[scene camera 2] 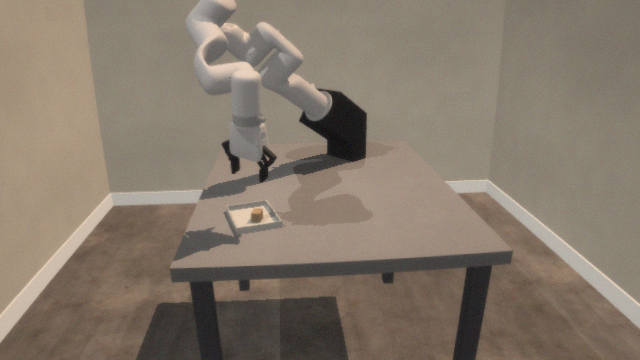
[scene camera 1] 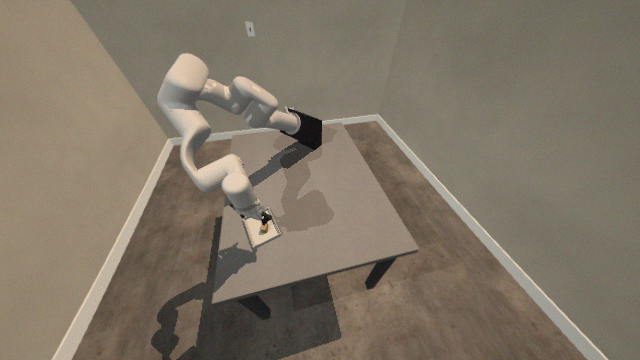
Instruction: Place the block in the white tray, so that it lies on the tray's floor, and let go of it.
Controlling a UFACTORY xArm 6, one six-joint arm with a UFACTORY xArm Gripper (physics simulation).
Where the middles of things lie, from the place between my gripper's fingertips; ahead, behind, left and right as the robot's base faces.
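White tray (scene camera 2: 240,214): position relative to my hand 4 cm behind, 1 cm to the left, 14 cm below.
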